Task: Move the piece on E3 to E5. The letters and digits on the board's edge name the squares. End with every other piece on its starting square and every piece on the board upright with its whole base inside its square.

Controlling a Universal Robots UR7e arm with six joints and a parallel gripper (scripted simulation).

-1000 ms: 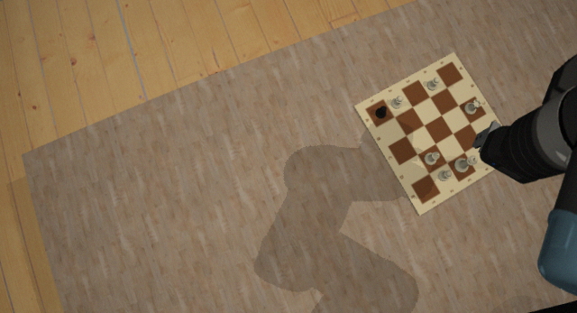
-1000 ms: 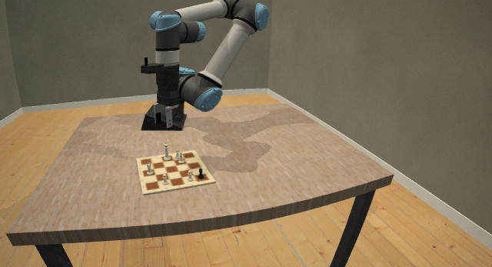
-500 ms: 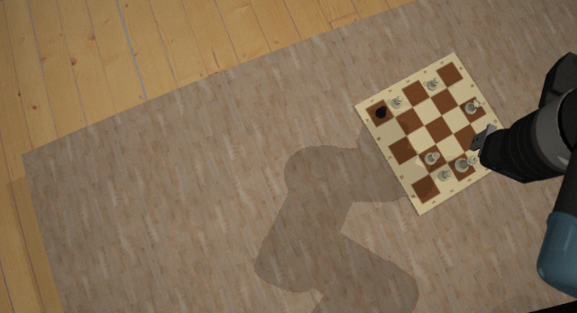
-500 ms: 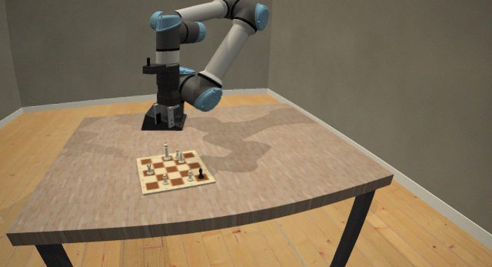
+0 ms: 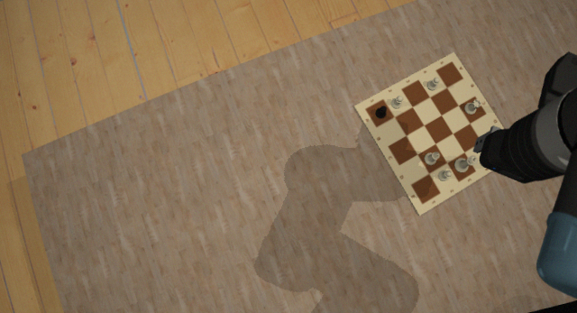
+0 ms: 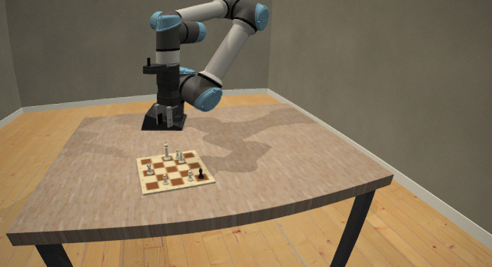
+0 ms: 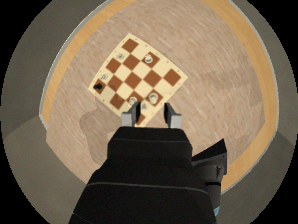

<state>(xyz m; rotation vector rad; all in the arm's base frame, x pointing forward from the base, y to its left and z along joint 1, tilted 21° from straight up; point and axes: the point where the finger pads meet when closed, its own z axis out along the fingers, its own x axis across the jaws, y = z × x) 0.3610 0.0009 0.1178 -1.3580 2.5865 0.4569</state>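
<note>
My gripper is now 11 cm above the white chess piece. The rest, counted from my hand: chessboard (14 cm below, 7 cm ahead, 2 cm to the left); then black pawn (13 cm below, 12 cm to the left, 12 cm ahead).
</note>
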